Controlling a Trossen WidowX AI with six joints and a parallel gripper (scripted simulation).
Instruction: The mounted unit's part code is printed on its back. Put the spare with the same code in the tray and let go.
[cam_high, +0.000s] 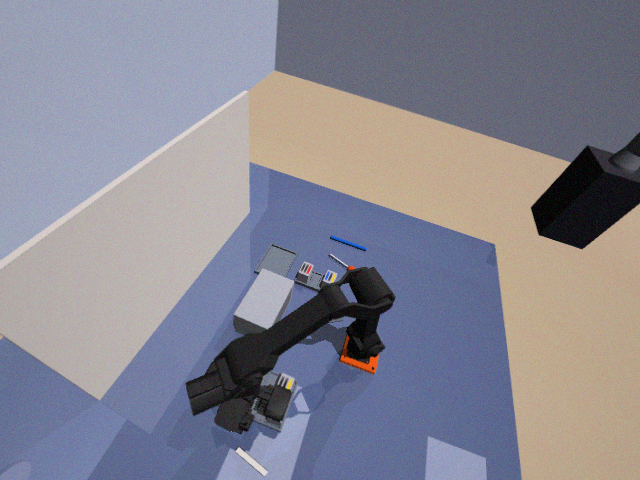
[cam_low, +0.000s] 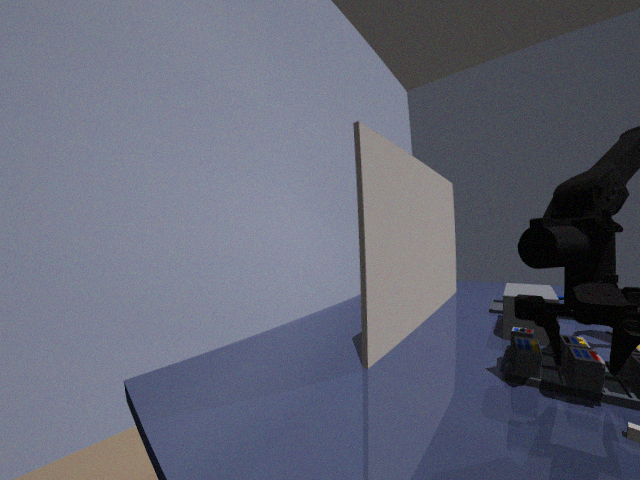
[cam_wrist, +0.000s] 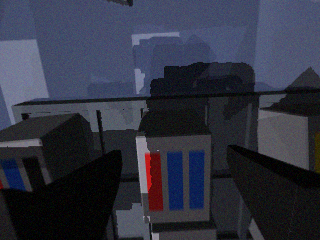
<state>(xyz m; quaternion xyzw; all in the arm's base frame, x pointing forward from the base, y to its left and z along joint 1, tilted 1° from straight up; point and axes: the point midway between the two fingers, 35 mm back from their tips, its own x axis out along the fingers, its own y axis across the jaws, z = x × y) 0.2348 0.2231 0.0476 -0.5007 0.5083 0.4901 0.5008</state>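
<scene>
My gripper tip is 10 mm below the grey spare block. The rest, counted from my gripper tip: rack (30 mm to the right, 20 mm below); then grey unit (50 mm ahead, 220 mm to the right, 20 mm above); then flat grey tray (90 mm ahead, 420 mm to the right, 30 mm below).
</scene>
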